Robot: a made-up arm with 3 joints. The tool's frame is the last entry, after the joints. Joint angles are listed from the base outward.
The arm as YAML. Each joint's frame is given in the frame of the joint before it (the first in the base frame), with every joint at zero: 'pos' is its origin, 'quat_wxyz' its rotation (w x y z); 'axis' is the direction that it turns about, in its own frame. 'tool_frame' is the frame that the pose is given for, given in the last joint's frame.
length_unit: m
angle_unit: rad
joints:
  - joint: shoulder
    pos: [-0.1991, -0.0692, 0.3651]
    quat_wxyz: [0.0, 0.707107, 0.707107, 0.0]
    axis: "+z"
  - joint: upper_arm
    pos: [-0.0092, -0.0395, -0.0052]
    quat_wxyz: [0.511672, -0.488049, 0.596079, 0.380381]
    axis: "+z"
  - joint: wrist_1
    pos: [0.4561, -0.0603, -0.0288]
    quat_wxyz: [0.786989, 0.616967, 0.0, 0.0]
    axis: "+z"
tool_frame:
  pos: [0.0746, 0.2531, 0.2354]
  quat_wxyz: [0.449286, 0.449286, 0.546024, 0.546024]
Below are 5 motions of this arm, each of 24 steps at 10 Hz.
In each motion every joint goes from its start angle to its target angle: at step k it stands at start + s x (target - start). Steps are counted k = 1, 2, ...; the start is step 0. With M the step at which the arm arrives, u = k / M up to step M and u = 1 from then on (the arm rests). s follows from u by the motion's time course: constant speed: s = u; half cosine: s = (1 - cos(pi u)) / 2; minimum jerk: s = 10 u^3 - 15 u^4 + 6 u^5.
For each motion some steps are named. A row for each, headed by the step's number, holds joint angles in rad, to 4 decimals.
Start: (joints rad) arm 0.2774 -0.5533 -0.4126
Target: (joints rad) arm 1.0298 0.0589 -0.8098
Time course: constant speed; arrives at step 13
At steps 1, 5, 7, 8, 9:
1: 0.3353 -0.5062 -0.4432
5: 0.5668 -0.3178 -0.5654
7: 0.6825 -0.2237 -0.6265
8: 0.7404 -0.1766 -0.6570
9: 0.7983 -0.1295 -0.6876

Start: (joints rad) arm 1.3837 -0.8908 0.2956
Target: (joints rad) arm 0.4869 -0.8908 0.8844
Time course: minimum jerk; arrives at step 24
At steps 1, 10, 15, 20, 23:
1: 1.3831 -0.8908 0.2960
10: 1.0729 -0.8908 0.4997
15: 0.7337 -0.8908 0.7224
20: 0.5187 -0.8908 0.8635
23: 0.4875 -0.8908 0.8840

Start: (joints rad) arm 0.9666 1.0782 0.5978
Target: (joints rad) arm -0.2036 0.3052 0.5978
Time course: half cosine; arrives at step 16
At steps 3, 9, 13, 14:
3: 0.8680 1.0131 0.5978
9: 0.2674 0.6163 0.5978
13: -0.1050 0.3703 0.5978
14: -0.1591 0.3346 0.5978

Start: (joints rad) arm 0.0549 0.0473 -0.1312
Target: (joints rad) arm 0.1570 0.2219 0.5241
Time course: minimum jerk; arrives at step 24
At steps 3, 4, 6, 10, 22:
3: 0.0565 0.0501 -0.1207
4: 0.0585 0.0535 -0.1079
6: 0.0655 0.0654 -0.0634
10: 0.0903 0.1078 0.0959
22: 0.1565 0.2210 0.5208

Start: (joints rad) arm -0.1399 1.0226 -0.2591
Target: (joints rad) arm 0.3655 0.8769 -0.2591
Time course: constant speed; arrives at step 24
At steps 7, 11, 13, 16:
7: 0.0075 0.9801 -0.2591
11: 0.0917 0.9558 -0.2591
13: 0.1339 0.9437 -0.2591
16: 0.1970 0.9255 -0.2591

